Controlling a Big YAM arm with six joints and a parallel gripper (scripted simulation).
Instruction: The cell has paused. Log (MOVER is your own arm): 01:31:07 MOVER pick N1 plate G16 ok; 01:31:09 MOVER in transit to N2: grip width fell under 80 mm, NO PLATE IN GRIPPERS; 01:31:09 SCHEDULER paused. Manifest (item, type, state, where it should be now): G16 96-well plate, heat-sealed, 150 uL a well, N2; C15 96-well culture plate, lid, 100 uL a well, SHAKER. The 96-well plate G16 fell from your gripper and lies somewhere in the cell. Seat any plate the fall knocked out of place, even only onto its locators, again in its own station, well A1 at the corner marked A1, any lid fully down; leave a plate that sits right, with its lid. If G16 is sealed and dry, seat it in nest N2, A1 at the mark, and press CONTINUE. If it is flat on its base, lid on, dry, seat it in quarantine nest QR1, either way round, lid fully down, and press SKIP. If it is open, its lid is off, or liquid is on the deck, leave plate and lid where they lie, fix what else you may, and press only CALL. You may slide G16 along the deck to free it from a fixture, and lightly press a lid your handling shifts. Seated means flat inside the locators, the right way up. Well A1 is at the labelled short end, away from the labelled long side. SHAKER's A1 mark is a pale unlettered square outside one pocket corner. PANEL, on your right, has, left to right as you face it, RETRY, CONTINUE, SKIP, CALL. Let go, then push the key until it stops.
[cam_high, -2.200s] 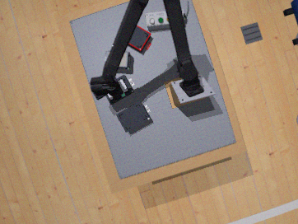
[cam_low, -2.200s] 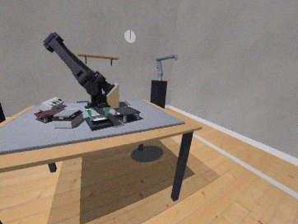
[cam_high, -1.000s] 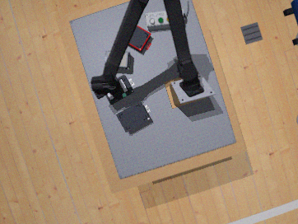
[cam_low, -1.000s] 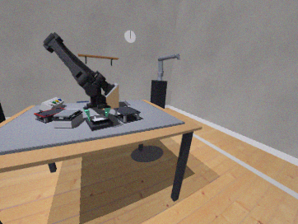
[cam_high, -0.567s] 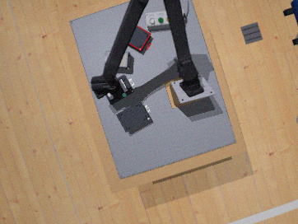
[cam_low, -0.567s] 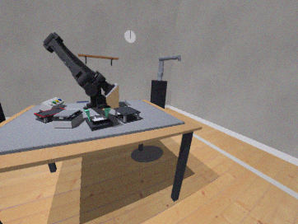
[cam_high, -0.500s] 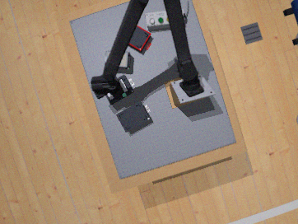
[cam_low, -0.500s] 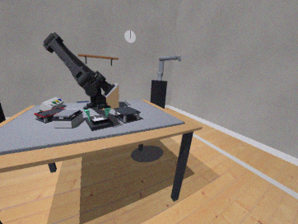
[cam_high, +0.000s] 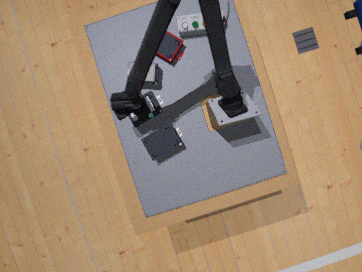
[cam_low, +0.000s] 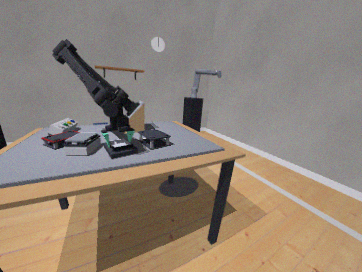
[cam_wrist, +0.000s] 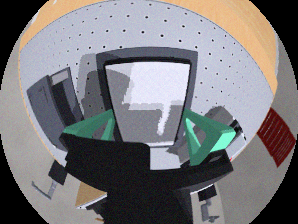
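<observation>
Right now my hand is 1 cm short of the plate G16. The rest, counted from my hand: red-framed nest 21 cm behind, 26 cm to the right; then lidded plate 6 cm behind, 16 cm to the right, 3 cm above.
</observation>
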